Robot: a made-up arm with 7 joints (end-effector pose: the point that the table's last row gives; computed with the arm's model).
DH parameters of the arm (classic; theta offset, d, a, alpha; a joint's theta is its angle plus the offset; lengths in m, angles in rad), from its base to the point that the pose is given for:
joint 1: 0 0.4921 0 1.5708
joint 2: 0 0.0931 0 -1.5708
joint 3: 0 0.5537 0.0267 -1.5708
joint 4: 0 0.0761 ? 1.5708
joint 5: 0 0.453 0 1.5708
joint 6: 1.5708 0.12 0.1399 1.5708
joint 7: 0 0.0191 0 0
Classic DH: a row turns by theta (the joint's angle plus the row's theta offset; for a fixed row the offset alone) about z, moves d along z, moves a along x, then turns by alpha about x.
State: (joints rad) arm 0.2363 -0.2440 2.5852 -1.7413 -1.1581 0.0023 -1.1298
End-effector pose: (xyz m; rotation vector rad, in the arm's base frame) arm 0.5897 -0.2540 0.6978 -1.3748 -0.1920 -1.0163
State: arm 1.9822 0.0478 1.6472 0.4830 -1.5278 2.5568 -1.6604
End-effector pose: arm 0.1335 -0.1729 1.4149 0.1643 1.3690 -2.1428
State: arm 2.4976 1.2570 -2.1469 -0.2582 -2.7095 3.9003 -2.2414
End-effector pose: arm 0.5811 -0.4359 0.9800 -1.7717 0.7377 0.2776
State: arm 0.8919 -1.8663 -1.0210 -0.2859 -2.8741 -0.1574 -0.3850
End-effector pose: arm 0.4918 0.9310 0.1445 -0.5039 -0.5052 0.8244
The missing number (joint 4, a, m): -0.0288
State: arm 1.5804 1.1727 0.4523 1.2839 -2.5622 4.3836 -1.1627
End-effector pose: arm -0.1472 -0.6887 1.0658 -2.9394 -0.5648 -0.3515
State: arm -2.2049 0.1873 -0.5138 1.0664 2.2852 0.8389 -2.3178
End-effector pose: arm -0.4806 -0.1442 1.2990 0.4916 -0.2885 0.6448
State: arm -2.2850 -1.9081 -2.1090 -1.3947 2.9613 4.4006 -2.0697
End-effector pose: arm -0.1275 -0.3363 -0.0314 0.2415 -1.0994 -1.0304
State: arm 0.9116 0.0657 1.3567 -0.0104 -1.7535 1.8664 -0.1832
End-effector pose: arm -0.0820 -0.3346 1.4564 0.4558 0.2195 -2.7744
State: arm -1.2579 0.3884 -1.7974 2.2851 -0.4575 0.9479 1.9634
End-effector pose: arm -0.6768 0.0188 0.7503 -2.1867 -2.1777 0.3309
